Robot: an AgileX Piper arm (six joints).
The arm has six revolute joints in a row. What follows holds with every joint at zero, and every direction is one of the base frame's.
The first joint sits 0.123 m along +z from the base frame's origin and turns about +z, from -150 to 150 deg.
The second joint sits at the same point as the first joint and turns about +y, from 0 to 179.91 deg.
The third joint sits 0.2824 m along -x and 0.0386 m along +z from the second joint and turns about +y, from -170 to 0 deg.
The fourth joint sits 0.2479 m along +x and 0.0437 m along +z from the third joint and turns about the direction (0.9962, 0, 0.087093), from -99.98 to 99.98 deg.
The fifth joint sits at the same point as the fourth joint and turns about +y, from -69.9 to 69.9 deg.
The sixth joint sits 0.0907 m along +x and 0.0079 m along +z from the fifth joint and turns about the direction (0.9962, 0, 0.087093), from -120 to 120 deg.
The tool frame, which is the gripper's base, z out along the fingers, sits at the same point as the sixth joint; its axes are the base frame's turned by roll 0, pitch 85.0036 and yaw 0 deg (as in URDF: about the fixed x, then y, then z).
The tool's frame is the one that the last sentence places.
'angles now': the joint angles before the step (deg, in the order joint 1, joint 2, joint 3, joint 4, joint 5, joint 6). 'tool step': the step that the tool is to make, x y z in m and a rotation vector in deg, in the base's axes. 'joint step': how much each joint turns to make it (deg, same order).
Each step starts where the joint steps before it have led.
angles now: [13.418, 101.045, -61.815, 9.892, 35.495, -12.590]
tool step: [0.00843, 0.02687, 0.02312, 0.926, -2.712, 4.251]
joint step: [3.774, 0.197, -5.720, -0.050, 2.709, -0.061]
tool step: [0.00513, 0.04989, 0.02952, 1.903, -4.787, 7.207]
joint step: [6.874, 1.274, -8.090, 0.009, 1.703, -0.087]
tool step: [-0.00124, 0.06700, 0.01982, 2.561, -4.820, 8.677]
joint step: [8.547, 4.154, -9.607, 0.062, 0.020, -0.182]
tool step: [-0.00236, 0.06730, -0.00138, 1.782, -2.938, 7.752]
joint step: [7.335, 7.462, -10.475, 0.073, -0.344, -0.614]
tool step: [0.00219, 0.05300, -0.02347, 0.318, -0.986, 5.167]
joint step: [4.564, 9.165, -9.804, 0.098, -0.214, -0.844]
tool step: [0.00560, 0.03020, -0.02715, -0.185, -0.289, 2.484]
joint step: [1.933, 7.368, -7.054, 0.189, -0.297, -0.826]
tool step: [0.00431, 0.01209, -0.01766, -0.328, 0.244, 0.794]
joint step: [0.542, 4.005, -3.568, 0.186, 0.012, -0.374]
